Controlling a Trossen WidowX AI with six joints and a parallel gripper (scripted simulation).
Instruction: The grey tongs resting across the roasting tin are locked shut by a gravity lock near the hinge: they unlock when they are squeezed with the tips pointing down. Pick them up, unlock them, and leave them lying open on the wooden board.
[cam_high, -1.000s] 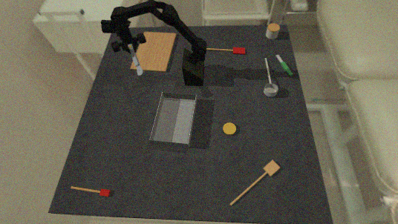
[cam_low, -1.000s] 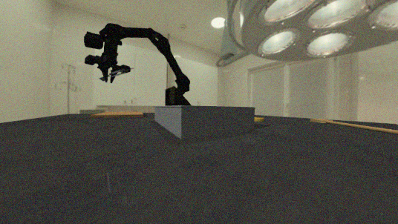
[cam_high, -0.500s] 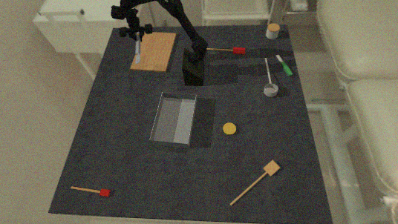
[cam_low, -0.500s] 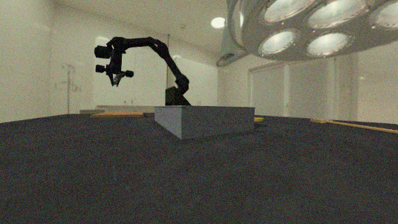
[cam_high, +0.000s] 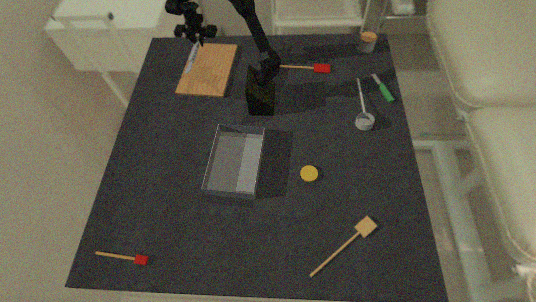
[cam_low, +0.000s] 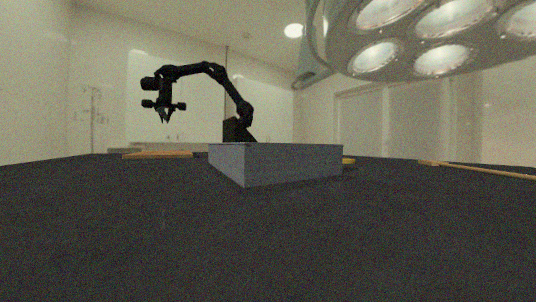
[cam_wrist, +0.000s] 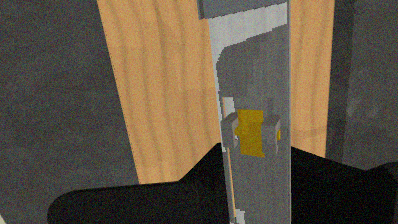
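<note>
The yellow lock piece is 2 cm behind my gripper tip and 4 cm above it. Round my gripper tip: wooden board 14 cm below; then grey roasting tin 54 cm ahead, 19 cm to the left, 12 cm below; then yellow disc 60 cm ahead, 49 cm to the left, 14 cm below.
</note>
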